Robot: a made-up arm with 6 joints.
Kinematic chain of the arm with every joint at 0, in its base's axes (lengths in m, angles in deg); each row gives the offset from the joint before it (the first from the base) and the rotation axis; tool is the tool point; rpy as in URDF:
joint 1: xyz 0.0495 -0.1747 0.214 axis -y
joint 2: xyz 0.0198 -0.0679 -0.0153 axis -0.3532 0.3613 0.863
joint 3: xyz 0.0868 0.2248 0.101 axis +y
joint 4: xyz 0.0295 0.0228 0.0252 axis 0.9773 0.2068 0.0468
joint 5: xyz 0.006 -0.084 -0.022 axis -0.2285 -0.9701 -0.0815
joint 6: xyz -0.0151 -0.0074 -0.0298 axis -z
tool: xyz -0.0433 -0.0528 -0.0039 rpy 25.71 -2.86 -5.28
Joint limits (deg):
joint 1: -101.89..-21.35
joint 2: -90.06..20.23
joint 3: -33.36..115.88
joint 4: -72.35..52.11
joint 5: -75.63..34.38
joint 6: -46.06..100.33
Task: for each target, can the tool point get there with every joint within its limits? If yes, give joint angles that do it. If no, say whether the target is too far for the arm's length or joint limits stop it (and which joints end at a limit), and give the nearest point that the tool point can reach.
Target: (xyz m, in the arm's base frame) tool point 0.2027 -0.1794 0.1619
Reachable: yes | joints -71.93 -10.42 -7.81 -29.50 19.57 -5.41
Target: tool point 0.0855 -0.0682 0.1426
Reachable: yes | joints -34.28 9.18 -5.61 35.75 20.73 2.62
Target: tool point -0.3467 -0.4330 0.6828
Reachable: no: too far | nearest point 0.1060 -0.3365 0.4666 | short by 0.511 m
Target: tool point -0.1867 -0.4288 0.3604
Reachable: no: joint limits stop it (at a limit: joint 1, joint 2, joint 5) | nearest point 0.0949 -0.3550 0.3828 | short by 0.292 m
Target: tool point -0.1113 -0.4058 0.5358
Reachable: no: joint limits stop it (at a limit: joint 1, joint 2, joint 5) | nearest point 0.1032 -0.3479 0.4536 | short by 0.237 m
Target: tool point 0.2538 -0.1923 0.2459
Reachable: yes | joints -50.92 -54.52 28.09 -21.98 -10.46 68.98
